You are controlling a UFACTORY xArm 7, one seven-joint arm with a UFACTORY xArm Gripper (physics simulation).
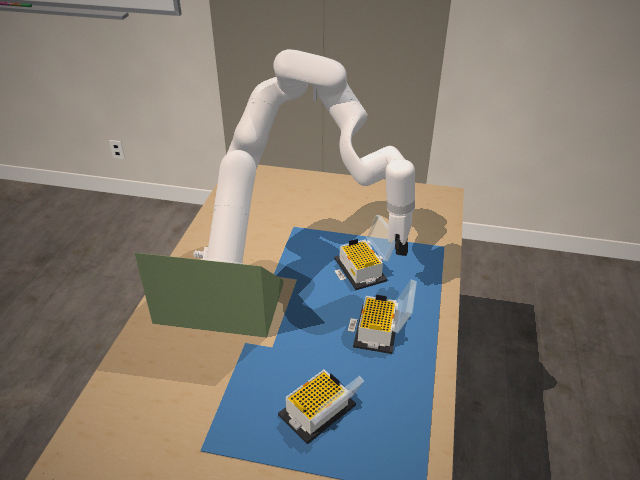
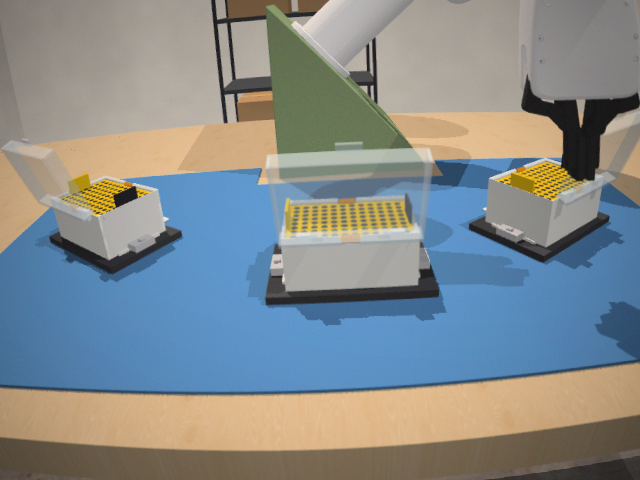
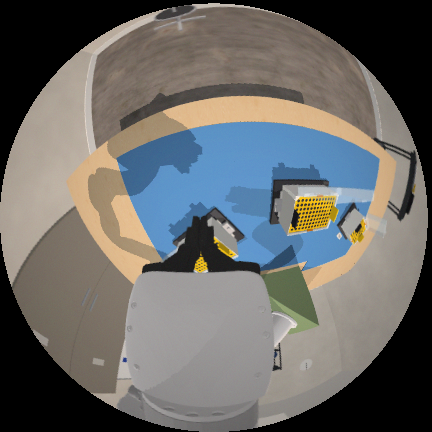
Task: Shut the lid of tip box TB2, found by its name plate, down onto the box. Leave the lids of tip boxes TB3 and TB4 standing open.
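Places are measured from the arm's base along level axes (x down, y left, z ahead), in metres.
Pixels of known places: gripper, fingertip midpoint: (image 1: 401, 253) (image 2: 580, 177) (image 3: 200, 224); arm's base, origin of the base link: (image 1: 223, 266) (image 2: 318, 51) (image 3: 284, 318).
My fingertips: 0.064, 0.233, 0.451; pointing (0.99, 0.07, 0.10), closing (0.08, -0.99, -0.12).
Ahead of a thing's pixels: the offset from my fingertips to its top centre, as dx, dy, dz. "*": to the spot under its first point. Level surfaces: height alone.
Three white tip boxes with yellow racks stand on black bases, their clear lids open. Name plates are unreadable, so I cannot tell which is TB2. The far box @(+0.040, +0.019, -0.131) (image 1: 364, 269) (image 2: 516, 211) (image 3: 220, 231) has its lid @(* +0.017, +0.069, -0.067) (image 1: 381, 240) (image 2: 622, 136) raised. My gripper (image 1: 401, 252) (image 2: 582, 178) (image 3: 200, 224) is shut and empty, beside this lid's outer side; contact is unclear. The middle box @(+0.040, -0.208, -0.049) (image 1: 374, 336) (image 2: 351, 266) has its lid @(-0.048, -0.209, +0.030) (image 1: 406, 304) (image 3: 355, 195) upright. The near box (image 1: 312, 422) (image 2: 136, 222) has its lid @(-0.048, -0.535, -0.085) (image 1: 356, 384) (image 2: 38, 165) tilted outward.
The boxes stand on a blue mat @(dx +0.106) (image 1: 392, 413) (image 2: 206, 335) on a wooden table @(dx +0.109) (image 1: 155, 413). A green wedge-shaped block (image 1: 201, 294) (image 2: 310, 103) stands by the arm's base. Small white cards @(* +0.104, -0.013, -0.178) (image 1: 339, 274) @(* +0.104, -0.207, -0.105) (image 1: 352, 324) lie beside the far and middle boxes.
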